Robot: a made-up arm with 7 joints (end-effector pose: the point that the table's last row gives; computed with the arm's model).
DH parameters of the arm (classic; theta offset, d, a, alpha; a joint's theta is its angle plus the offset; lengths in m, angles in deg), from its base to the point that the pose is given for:
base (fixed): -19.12 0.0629 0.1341 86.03
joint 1: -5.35 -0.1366 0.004 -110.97
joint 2: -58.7 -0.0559 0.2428 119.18
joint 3: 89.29 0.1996 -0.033 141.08
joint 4: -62 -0.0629 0.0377 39.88
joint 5: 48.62 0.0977 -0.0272 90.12
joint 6: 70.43 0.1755 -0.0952 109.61
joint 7: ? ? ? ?
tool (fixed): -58.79 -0.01 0 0
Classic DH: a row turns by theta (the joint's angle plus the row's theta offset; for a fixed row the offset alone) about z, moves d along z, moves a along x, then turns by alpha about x.
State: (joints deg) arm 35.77 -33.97 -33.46 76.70 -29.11 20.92 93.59
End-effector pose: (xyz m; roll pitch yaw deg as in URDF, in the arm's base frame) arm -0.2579 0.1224 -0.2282 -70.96 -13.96 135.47
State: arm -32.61 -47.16 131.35 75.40 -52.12 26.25 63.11
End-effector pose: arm -0.4014 -0.2792 -0.0226 -162.53 43.24 -81.02
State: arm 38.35 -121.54 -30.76 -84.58 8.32 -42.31 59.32
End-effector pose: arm 0.5390 0.0371 -0.3879 -20.63 -29.04 -60.33
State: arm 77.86 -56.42 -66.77 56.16 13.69 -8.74 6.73
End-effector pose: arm -0.2355 -0.0128 -0.2949 -124.11 -51.42 -135.89
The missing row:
joint 7: 58 0 0.1984 0
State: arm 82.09 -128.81 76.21 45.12 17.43 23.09 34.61
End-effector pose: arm 0.4549 -0.0445 0.1193 76.97 -26.85 -148.88
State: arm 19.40 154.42 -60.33 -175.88 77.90 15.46 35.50
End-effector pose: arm 0.2644 -0.1366 -0.3502 2.12 41.88 155.66
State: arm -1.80 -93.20 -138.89 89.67 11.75 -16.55 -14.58
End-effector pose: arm -0.3952 -0.0148 -0.1645 -139.36 -11.68 -54.84
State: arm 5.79 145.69 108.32 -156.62 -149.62 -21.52 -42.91
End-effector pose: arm 0.2570 0.0433 -0.1135 171.34 -41.37 -24.74
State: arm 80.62 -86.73 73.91 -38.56 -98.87 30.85 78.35
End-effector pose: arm 0.4465 -0.0269 -0.5567 -30.03 86.43 -124.52
